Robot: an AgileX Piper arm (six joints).
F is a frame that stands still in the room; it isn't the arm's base.
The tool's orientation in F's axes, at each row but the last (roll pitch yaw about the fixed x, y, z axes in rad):
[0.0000, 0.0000, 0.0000]
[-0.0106, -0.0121, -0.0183]
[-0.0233, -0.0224, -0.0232]
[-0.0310, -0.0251, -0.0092]
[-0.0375, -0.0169, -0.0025]
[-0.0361, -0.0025, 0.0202]
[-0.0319, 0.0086, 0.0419]
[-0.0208, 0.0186, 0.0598]
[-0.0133, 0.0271, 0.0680]
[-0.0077, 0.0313, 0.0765]
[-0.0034, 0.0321, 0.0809]
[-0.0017, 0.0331, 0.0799]
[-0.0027, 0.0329, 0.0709]
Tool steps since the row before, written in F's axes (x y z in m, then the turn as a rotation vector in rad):
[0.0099, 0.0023, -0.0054, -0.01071, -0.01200, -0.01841]
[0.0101, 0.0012, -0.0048, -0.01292, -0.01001, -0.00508]
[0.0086, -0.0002, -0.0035, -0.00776, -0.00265, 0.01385]
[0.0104, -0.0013, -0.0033, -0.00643, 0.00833, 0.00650]
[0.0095, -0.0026, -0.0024, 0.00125, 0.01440, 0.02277]
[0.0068, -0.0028, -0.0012, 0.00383, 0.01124, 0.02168]
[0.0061, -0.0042, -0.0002, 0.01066, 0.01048, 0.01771]
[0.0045, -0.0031, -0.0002, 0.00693, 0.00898, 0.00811]
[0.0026, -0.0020, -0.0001, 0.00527, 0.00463, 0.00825]
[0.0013, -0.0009, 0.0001, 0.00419, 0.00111, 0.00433]
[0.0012, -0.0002, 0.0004, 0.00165, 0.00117, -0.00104]
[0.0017, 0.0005, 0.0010, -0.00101, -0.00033, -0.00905]
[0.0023, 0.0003, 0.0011, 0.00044, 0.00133, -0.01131]
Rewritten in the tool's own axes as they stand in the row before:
[0.0099, 0.0023, -0.0054, -0.01071, -0.01200, -0.01841]
[0.0100, 0.0014, -0.0049, -0.01280, -0.01019, -0.00503]
[0.0085, 0.0001, -0.0037, -0.00738, -0.00316, 0.01395]
[0.0103, -0.0011, -0.0036, -0.00634, 0.00806, 0.00691]
[0.0095, -0.0025, -0.0027, 0.00160, 0.01354, 0.02327]
[0.0067, -0.0029, -0.0013, 0.00411, 0.01037, 0.02206]
[0.0059, -0.0044, -0.0003, 0.01094, 0.00945, 0.01812]
[0.0043, -0.0034, -0.0002, 0.00730, 0.00838, 0.00842]
[0.0025, -0.0022, -0.0001, 0.00535, 0.00415, 0.00845]
[0.0012, -0.0010, 0.0001, 0.00412, 0.00075, 0.00447]
[0.0012, -0.0003, 0.0004, 0.00177, 0.00104, -0.00098]
[0.0017, 0.0004, 0.0011, -0.00073, -0.00023, -0.00908]
[0.0023, 0.0001, 0.0012, 0.00090, 0.00133, -0.01128]

